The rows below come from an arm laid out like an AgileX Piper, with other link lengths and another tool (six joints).
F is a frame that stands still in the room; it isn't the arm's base.
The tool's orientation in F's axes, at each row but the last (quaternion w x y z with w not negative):
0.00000, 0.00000, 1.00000, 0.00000
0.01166, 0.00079, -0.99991, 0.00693
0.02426, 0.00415, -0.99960, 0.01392
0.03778, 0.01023, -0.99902, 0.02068
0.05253, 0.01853, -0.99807, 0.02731
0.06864, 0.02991, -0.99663, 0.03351
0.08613, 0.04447, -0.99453, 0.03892
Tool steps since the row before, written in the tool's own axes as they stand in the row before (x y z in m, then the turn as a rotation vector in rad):
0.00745, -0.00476, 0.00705, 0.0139, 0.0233, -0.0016
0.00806, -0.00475, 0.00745, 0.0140, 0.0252, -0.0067
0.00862, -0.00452, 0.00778, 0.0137, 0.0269, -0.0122
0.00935, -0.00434, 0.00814, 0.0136, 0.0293, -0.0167
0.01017, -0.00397, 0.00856, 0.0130, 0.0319, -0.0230
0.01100, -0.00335, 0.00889, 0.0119, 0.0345, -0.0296
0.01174, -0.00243, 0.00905, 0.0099, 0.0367, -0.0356
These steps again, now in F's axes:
-0.00745, -0.00476, -0.00705, -0.0139, 0.0233, 0.0016
-0.00822, -0.00486, -0.00719, -0.0139, 0.0253, 0.0067
-0.00895, -0.00480, -0.00722, -0.0133, 0.0271, 0.0121
-0.00984, -0.00485, -0.00722, -0.0129, 0.0297, 0.0165
-0.01084, -0.00479, -0.00721, -0.0118, 0.0327, 0.0225
-0.01186, -0.00457, -0.00705, -0.0100, 0.0358, 0.0287
-0.01281, -0.00414, -0.00667, -0.0072, 0.0387, 0.0341

